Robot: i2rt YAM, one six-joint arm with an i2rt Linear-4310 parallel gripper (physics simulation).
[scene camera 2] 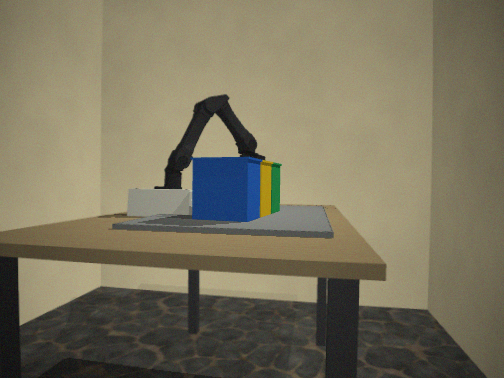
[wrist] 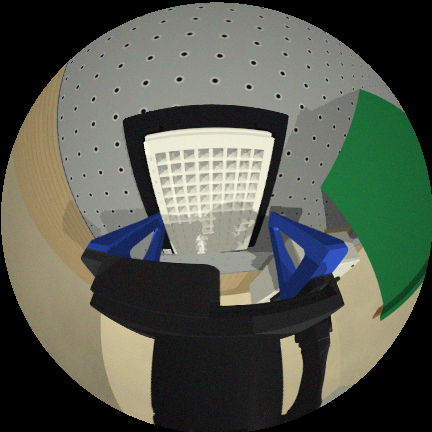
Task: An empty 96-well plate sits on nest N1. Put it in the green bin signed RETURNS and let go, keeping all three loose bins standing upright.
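Frame: origin at the arm's base, x ahead, y left, z up, level; centimetres.
Seen in the pictures: gripper, between the fingertips: [wrist: 216, 217]; arm's base, origin of its link: [scene camera 2: 172, 191].
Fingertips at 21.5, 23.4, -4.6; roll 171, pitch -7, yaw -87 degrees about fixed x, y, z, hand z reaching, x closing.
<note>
Pixels of each thing's top centre, then the offset from my fingertips to it, as dx, dy, dz. "spot": a spot on its surface instead. Level surfaces: height alone.
- white 96-well plate, centre of its top: [wrist: 210, 211] +0.9, +0.6, +0.2
- black nest, a spot on its surface: [wrist: 135, 150] spot: +6.1, +6.2, -1.2
- green bin, centre of its top: [scene camera 2: 254, 163] +9.2, -20.8, +15.6
- blue bin, centre of its top: [scene camera 2: 227, 158] +3.6, -46.7, +15.6
- yellow bin, centre of its top: [scene camera 2: 242, 161] +6.4, -33.8, +15.6
- grey perforated board, height of its surface: dz -2.4
- wooden table, height of its surface: dz -3.7
The white 96-well plate [wrist: 210, 182] lies in the black nest [wrist: 135, 150] in the middle of the wrist view; its near part is in shadow. My gripper [wrist: 216, 217] is open, its two blue fingers wide apart and above the near part of the plate, one toward each long side, with nothing held. In scene camera 2 the fingers and the plate are hidden behind the bins. The green bin [scene camera 2: 276, 189] [wrist: 385, 185] stands upright, to the right in the wrist view. Its sign does not show.
The blue bin [scene camera 2: 220, 189] and the yellow bin [scene camera 2: 266, 190] stand upright in a row with the green one. The grey perforated board [scene camera 2: 305, 222] [wrist: 200, 67] lies on the wooden table [scene camera 2: 200, 252]. A white block [scene camera 2: 152, 202] is under the arm's base.
</note>
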